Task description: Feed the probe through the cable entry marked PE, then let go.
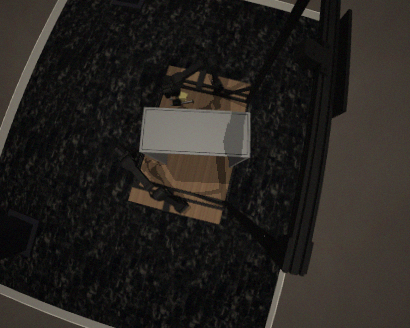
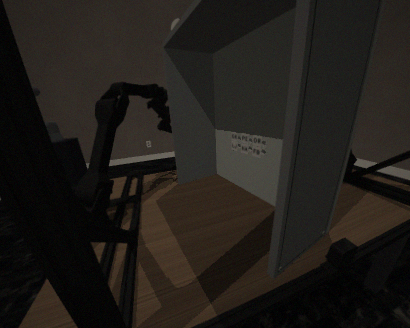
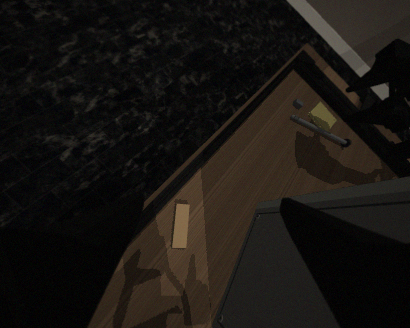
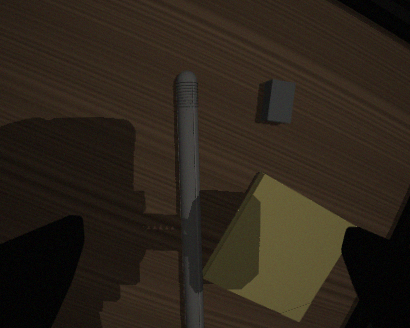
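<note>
The probe, a long grey rod with a ribbed round tip, lies flat on the wooden table behind the grey cabinet. My right gripper is open and empty. It hangs low over the probe, one finger on each side of it. The small label PE sits in the top row of labels on the cabinet's back wall. My left gripper is open and empty, high beside the cabinet's left wall.
A yellow pad lies right beside the probe, touching it or nearly so. A small grey block sits near the probe's tip. A tan strip lies near the table edge. Dark rails cross both table ends.
</note>
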